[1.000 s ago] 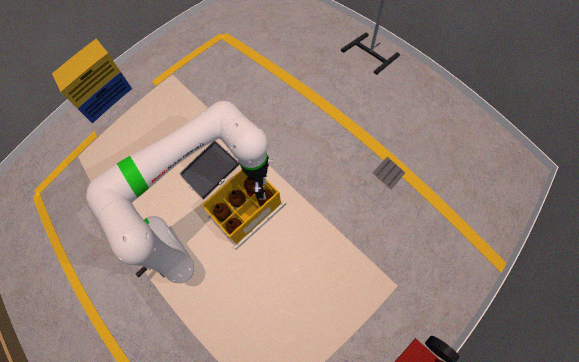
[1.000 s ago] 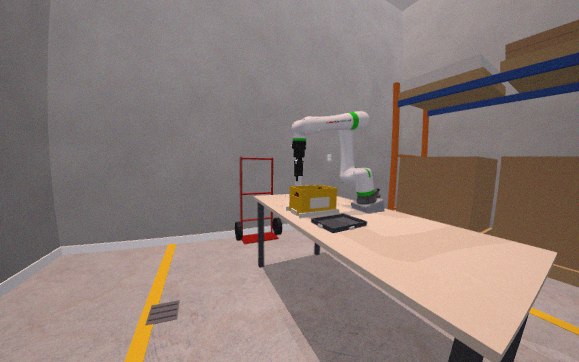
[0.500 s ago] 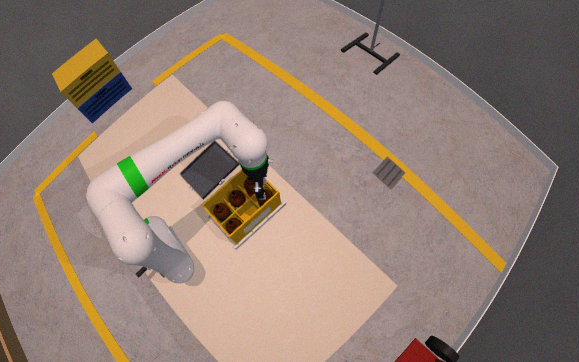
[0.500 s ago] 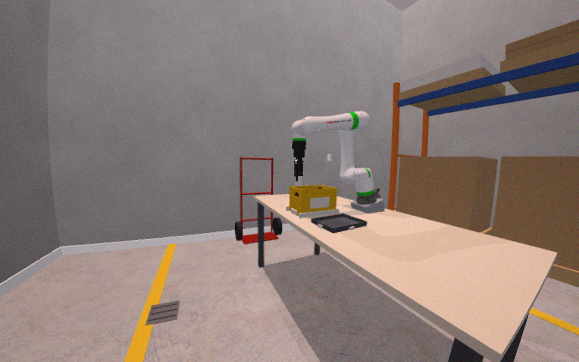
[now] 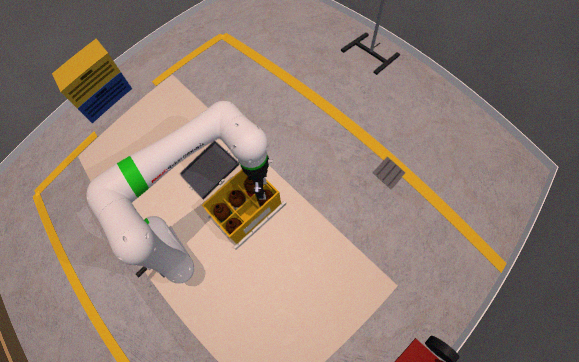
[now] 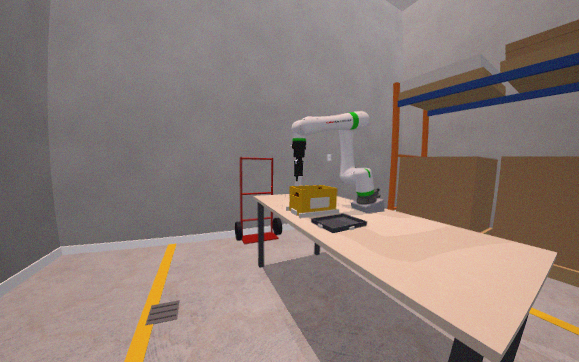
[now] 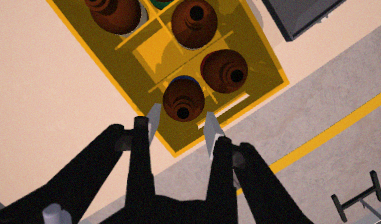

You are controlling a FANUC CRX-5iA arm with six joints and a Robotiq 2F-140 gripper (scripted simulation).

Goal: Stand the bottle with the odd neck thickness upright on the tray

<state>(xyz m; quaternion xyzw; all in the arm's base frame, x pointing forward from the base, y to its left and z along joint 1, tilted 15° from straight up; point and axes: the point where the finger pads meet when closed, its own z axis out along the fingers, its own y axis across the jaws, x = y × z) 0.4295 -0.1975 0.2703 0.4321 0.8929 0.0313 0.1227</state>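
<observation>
My hand is 9 cm past the yellow crate, 6 cm to the right of it and 13 cm above it. The rest, counted from my hand: dark tray (5 cm behind, 34 cm to the left, 20 cm below); brown bottle (8 cm behind, 10 cm to the left, 13 cm below).
</observation>
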